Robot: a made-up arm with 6 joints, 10 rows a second.
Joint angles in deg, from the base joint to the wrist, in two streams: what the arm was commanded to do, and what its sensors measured. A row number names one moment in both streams.
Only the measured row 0 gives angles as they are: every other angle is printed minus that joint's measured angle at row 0.
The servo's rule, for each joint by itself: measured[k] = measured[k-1] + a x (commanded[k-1-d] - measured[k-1]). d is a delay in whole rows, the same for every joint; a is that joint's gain. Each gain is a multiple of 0.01, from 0.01 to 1. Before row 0 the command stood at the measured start. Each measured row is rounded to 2 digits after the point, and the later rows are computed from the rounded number. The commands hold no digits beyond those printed.
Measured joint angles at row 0:
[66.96, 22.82, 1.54, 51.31, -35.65, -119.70]
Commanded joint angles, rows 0 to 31:
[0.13, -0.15, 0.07, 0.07, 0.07, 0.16]
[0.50, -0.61, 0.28, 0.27, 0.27, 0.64]
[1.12, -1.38, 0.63, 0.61, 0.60, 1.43]
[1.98, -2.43, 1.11, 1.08, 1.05, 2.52]
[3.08, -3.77, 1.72, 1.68, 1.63, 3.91]
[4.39, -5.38, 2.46, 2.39, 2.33, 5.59]
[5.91, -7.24, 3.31, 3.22, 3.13, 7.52]
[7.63, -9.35, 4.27, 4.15, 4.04, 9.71]
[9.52, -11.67, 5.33, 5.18, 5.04, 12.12]
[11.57, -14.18, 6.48, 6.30, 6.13, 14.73]
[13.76, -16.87, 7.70, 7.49, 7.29, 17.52]
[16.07, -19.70, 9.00, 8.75, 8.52, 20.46]
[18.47, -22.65, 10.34, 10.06, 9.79, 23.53]
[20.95, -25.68, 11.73, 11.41, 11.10, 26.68]
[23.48, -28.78, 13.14, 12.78, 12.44, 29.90]
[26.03, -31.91, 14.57, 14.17, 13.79, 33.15]
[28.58, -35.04, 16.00, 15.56, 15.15, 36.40]
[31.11, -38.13, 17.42, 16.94, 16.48, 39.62]
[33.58, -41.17, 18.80, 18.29, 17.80, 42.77]
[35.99, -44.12, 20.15, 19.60, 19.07, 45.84]
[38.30, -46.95, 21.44, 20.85, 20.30, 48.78]
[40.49, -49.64, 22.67, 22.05, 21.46, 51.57]
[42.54, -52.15, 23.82, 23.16, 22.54, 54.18]
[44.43, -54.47, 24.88, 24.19, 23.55, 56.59]
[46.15, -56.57, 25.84, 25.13, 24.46, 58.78]
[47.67, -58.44, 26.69, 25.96, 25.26, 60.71]
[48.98, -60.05, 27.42, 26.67, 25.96, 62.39]
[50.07, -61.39, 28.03, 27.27, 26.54, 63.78]
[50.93, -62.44, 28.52, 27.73, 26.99, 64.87]
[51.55, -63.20, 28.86, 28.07, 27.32, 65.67]
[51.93, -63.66, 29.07, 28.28, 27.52, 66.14]
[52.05, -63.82, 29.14, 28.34, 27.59, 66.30]
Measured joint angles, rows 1 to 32:
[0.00, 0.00, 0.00, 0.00, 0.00, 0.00]
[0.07, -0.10, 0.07, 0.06, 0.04, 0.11]
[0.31, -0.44, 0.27, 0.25, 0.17, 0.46]
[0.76, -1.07, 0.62, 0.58, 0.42, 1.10]
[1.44, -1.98, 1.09, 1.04, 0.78, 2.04]
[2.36, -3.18, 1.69, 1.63, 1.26, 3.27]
[3.50, -4.65, 2.43, 2.33, 1.87, 4.80]
[4.85, -6.39, 3.27, 3.15, 2.59, 6.60]
[6.41, -8.37, 4.23, 4.07, 3.42, 8.65]
[8.15, -10.58, 5.29, 5.09, 4.34, 10.94]
[10.07, -12.99, 6.43, 6.20, 5.36, 13.44]
[12.14, -15.59, 7.65, 7.39, 6.46, 16.13]
[14.34, -18.34, 8.95, 8.64, 7.63, 18.99]
[16.65, -21.23, 10.28, 9.95, 8.86, 21.99]
[19.06, -24.21, 11.67, 11.29, 10.14, 25.09]
[21.54, -27.27, 13.08, 12.66, 11.45, 28.26]
[24.05, -30.38, 14.51, 14.05, 12.78, 31.49]
[26.59, -33.50, 15.94, 15.44, 14.13, 34.73]
[29.12, -36.60, 17.36, 16.82, 15.47, 37.96]
[31.62, -39.66, 18.74, 18.17, 16.80, 41.13]
[34.07, -42.65, 20.09, 19.49, 18.09, 44.24]
[36.44, -45.53, 21.39, 20.74, 19.35, 47.24]
[38.71, -48.28, 22.62, 21.95, 20.55, 50.10]
[40.85, -50.87, 23.77, 23.06, 21.68, 52.79]
[42.85, -53.28, 24.84, 24.10, 22.75, 55.30]
[44.70, -55.48, 25.80, 25.05, 23.72, 57.60]
[46.36, -57.46, 26.65, 25.89, 24.60, 59.65]
[47.83, -59.20, 27.39, 26.61, 25.38, 61.46]
[49.08, -60.67, 28.00, 27.22, 26.04, 62.99]
[50.12, -61.86, 28.50, 27.69, 26.58, 64.23]
[50.92, -62.76, 28.85, 28.04, 27.00, 65.18]
[51.49, -63.36, 29.06, 28.26, 27.30, 65.81]
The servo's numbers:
d 1
a 0.56 0.67 0.96 0.92 0.57 0.66

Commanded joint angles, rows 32 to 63:
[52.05, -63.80, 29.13, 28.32, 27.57, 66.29]
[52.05, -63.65, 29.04, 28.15, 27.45, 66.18]
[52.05, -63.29, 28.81, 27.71, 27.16, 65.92]
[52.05, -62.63, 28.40, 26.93, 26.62, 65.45]
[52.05, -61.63, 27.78, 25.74, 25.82, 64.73]
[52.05, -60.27, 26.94, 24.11, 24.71, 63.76]
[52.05, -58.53, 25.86, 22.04, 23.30, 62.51]
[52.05, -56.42, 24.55, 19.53, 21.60, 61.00]
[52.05, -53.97, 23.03, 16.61, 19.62, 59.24]
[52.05, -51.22, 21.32, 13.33, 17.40, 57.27]
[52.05, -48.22, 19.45, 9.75, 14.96, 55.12]
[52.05, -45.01, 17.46, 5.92, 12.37, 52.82]
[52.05, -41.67, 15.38, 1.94, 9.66, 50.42]
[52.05, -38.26, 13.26, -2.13, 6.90, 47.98]
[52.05, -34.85, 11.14, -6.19, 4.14, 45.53]
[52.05, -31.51, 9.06, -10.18, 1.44, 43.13]
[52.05, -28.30, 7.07, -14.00, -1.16, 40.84]
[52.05, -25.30, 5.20, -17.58, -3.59, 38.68]
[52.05, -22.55, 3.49, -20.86, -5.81, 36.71]
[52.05, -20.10, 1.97, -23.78, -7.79, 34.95]
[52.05, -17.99, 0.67, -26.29, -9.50, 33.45]
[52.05, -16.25, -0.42, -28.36, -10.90, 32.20]
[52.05, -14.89, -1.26, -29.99, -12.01, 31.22]
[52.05, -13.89, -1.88, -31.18, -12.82, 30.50]
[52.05, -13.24, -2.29, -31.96, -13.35, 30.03]
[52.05, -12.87, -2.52, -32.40, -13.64, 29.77]
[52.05, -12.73, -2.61, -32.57, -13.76, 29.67]
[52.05, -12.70, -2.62, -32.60, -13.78, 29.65]
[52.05, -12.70, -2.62, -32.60, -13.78, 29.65]
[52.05, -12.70, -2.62, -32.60, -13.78, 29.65]
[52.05, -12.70, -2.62, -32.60, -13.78, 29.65]
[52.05, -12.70, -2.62, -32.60, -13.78, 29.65]
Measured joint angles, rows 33 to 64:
[51.80, -63.67, 29.14, 28.33, 27.47, 66.13]
[51.94, -63.76, 29.13, 28.32, 27.53, 66.24]
[52.00, -63.69, 29.04, 28.16, 27.48, 66.20]
[52.03, -63.42, 28.82, 27.75, 27.30, 66.02]
[52.04, -62.89, 28.42, 27.00, 26.91, 65.64]
[52.05, -62.05, 27.81, 25.84, 26.29, 65.04]
[52.05, -60.86, 26.97, 24.25, 25.39, 64.20]
[52.05, -59.30, 25.90, 22.22, 24.20, 63.08]
[52.05, -57.37, 24.60, 19.75, 22.72, 61.71]
[52.05, -55.09, 23.09, 16.86, 20.95, 60.08]
[52.05, -52.50, 21.39, 13.61, 18.93, 58.23]
[52.05, -49.63, 19.53, 10.06, 16.67, 56.18]
[52.05, -46.53, 17.54, 6.25, 14.22, 53.96]
[52.05, -43.27, 15.47, 2.28, 11.62, 51.62]
[52.05, -39.91, 13.35, -1.78, 8.93, 49.22]
[52.05, -36.52, 11.23, -5.84, 6.20, 46.78]
[52.05, -33.16, 9.15, -9.83, 3.49, 44.37]
[52.05, -29.90, 7.15, -13.67, 0.84, 42.04]
[52.05, -26.82, 5.28, -17.27, -1.69, 39.82]
[52.05, -23.96, 3.56, -20.57, -4.04, 37.77]
[52.05, -21.37, 2.03, -23.52, -6.18, 35.91]
[52.05, -19.11, 0.72, -26.07, -8.07, 34.29]
[52.05, -17.19, -0.37, -28.18, -9.68, 32.91]
[52.05, -15.65, -1.22, -29.85, -11.01, 31.79]
[52.05, -14.47, -1.85, -31.07, -12.04, 30.94]
[52.05, -13.65, -2.27, -31.89, -12.79, 30.34]
[52.05, -13.13, -2.51, -32.36, -13.27, 29.96]
[52.05, -12.86, -2.61, -32.55, -13.55, 29.77]
[52.05, -12.75, -2.62, -32.60, -13.68, 29.69]
[52.05, -12.72, -2.62, -32.60, -13.74, 29.66]
[52.05, -12.71, -2.62, -32.60, -13.76, 29.65]
[52.05, -12.70, -2.62, -32.60, -13.77, 29.65]

